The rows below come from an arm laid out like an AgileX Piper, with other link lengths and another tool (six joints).
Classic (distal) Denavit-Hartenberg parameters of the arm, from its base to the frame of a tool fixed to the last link. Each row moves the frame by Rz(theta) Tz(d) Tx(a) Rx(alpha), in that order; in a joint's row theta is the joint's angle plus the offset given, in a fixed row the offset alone. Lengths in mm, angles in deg.
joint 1: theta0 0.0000, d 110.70, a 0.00, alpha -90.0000
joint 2: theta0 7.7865, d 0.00, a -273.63, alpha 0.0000
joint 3: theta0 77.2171, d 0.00, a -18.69, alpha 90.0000
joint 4: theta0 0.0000, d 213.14, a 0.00, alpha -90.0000
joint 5: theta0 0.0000, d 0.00, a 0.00, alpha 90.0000
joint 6: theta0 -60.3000, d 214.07, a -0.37, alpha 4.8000
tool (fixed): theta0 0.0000, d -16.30, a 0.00, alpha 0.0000
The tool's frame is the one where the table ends.
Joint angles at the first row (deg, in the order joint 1, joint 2, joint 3, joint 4, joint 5, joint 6):
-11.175, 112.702, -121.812, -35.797, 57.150, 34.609
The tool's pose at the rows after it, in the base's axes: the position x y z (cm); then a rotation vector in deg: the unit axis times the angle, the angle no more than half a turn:
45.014, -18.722, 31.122, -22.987, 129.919, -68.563
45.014, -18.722, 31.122, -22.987, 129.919, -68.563
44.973, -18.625, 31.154, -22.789, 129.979, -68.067
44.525, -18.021, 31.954, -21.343, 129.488, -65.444
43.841, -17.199, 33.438, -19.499, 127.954, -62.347
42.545, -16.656, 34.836, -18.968, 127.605, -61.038
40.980, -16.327, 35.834, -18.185, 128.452, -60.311
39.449, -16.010, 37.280, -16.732, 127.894, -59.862
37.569, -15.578, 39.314, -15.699, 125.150, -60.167
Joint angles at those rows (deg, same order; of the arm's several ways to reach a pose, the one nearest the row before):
-11.175, 112.702, -121.811, -35.910, 57.148, 34.610
-11.175, 112.702, -121.811, -35.910, 57.148, 34.610
-11.175, 112.556, -121.809, -35.497, 57.248, 34.609
-11.176, 111.036, -121.811, -33.208, 57.701, 34.609
-11.176, 108.655, -121.814, -30.419, 57.937, 34.608
-11.174, 106.054, -121.813, -28.716, 59.739, 33.501
-11.174, 103.686, -121.813, -27.806, 62.583, 32.778
-11.174, 101.029, -121.811, -27.281, 64.410, 32.691
-11.176, 96.638, -119.684, -27.196, 63.874, 32.689

